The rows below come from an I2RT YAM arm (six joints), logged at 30 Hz.
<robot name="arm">
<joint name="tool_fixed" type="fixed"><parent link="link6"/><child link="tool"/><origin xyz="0 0 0"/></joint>
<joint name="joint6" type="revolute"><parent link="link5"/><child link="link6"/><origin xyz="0.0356 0 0.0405" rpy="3.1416 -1.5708 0"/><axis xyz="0 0 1"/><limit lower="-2.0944" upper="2.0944"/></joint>
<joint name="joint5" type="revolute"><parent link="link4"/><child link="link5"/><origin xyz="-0.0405 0.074 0.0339" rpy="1.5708 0 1.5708"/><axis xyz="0 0 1"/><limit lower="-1.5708" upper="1.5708"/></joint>
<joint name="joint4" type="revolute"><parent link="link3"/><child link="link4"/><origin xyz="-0.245 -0.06 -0.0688" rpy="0 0 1.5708"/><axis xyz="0 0 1"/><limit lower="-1.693" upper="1.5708"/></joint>
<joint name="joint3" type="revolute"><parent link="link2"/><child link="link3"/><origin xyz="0 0.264 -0.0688" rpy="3.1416 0 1.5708"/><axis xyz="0 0 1"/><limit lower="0" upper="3.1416"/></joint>
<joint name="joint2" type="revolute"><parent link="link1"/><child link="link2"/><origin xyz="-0.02 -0.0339 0.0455" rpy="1.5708 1.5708 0"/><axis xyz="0 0 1"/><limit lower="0" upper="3.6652"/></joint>
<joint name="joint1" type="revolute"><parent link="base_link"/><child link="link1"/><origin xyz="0 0 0.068" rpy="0 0 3.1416"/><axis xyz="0 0 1"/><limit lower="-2.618" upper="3.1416"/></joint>
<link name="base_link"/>
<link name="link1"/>
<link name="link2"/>
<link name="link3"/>
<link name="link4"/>
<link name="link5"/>
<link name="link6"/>
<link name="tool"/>
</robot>
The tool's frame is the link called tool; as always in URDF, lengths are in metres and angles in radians.
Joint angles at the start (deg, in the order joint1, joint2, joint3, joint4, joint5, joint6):
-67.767, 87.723, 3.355, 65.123, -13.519, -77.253
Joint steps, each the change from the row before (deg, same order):
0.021, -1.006, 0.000, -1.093, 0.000, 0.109
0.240, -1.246, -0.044, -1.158, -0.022, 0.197
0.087, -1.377, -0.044, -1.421, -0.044, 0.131
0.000, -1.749, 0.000, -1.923, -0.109, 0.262
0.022, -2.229, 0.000, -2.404, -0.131, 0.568
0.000, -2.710, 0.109, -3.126, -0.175, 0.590
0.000, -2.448, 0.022, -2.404, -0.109, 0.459
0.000, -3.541, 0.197, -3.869, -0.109, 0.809
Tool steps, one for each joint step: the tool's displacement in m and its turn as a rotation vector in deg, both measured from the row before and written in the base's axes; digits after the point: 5 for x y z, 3 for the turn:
-0.00013, 0.00051, 0.00113, 0.142, -0.050, -0.014
0.00046, 0.00105, 0.00158, 0.074, -0.173, 0.197
-0.00007, 0.00101, 0.00149, 0.161, -0.079, 0.086
-0.00036, 0.00103, 0.00185, 0.324, -0.165, 0.018
-0.00042, 0.00140, 0.00240, 0.503, -0.401, -0.040
-0.00050, 0.00147, 0.00292, 0.644, -0.380, -0.030
-0.00055, 0.00150, 0.00302, 0.217, -0.403, -0.050
-0.00074, 0.00195, 0.00427, 0.601, -0.588, -0.166

